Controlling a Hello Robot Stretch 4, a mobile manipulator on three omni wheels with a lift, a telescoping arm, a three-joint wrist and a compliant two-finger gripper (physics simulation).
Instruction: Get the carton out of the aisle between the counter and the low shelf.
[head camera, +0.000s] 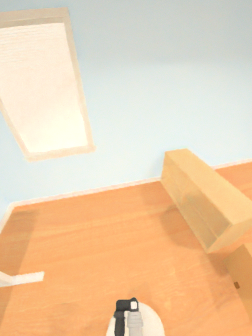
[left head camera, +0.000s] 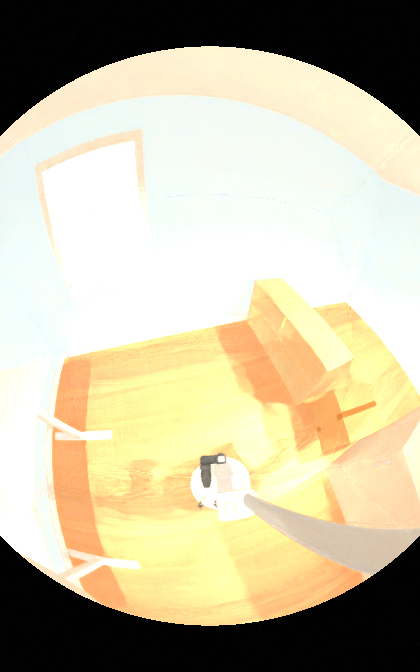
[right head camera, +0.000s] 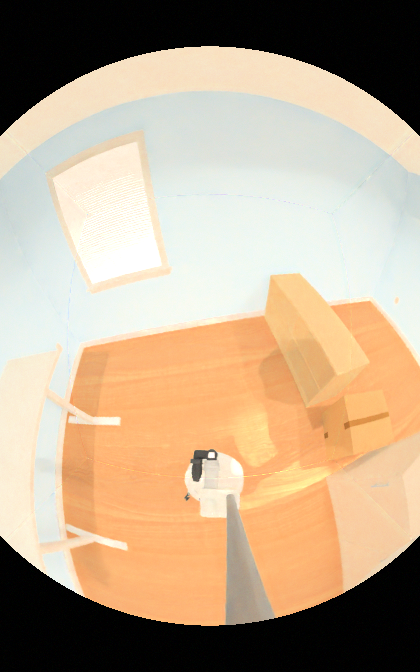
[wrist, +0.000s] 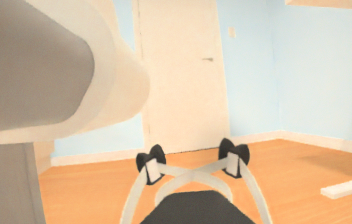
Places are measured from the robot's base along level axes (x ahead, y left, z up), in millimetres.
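Pixels of known places: gripper, fingertip midpoint: (wrist: 192, 154).
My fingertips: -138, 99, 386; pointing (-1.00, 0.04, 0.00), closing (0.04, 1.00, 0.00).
Behind a point stands the place of what it marks, as x, y, z.
The carton (head camera: 243, 272) @(305, -958, 186) (left head camera: 332, 415) (right head camera: 367, 435) is a brown box with a dark tape strip. It stands on the floor by the near end of the low shelf (head camera: 220, 190) @(909, -934, 583) (left head camera: 312, 330) (right head camera: 322, 335), a long light-wood box. The counter (left head camera: 370, 485) (right head camera: 365, 525), pale beige, is at the lower right, close to the carton's near side. In the wrist view my gripper (wrist: 192, 154) @(-138, 99, 386) is open, with its two dark fingertips apart and no object between them. It is well to the left of the carton in the head views and points toward a door.
A pale table (left head camera: 20, 415) (right head camera: 20, 410) with white legs stands along the left side. A window (head camera: 45, 90) @(1536, 759, 1491) is in the blue far wall. In the wrist view the closed door (wrist: 182, 80) @(-2155, 123, 700) stands ahead, and a white leg foot (wrist: 337, 190) lies at the right edge.
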